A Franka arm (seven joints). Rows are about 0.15 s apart.
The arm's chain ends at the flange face. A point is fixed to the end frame.
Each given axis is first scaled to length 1.
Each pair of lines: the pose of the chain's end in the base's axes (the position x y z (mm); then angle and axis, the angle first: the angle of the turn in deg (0 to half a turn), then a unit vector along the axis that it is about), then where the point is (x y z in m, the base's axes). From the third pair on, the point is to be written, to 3 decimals.
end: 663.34 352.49 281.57 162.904 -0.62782 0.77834 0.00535
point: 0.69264 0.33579 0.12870
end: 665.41 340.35 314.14 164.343 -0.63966 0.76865 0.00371
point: 0.69301 0.32118 0.16124
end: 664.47 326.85 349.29 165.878 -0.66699 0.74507 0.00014
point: 0.692 0.305 0.197
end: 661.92 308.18 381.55 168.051 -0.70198 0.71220 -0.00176
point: 0.689 0.283 0.229
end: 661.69 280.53 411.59 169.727 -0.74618 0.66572 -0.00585
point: 0.691 0.254 0.260
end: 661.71 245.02 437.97 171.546 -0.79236 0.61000 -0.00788
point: 0.694 0.217 0.287
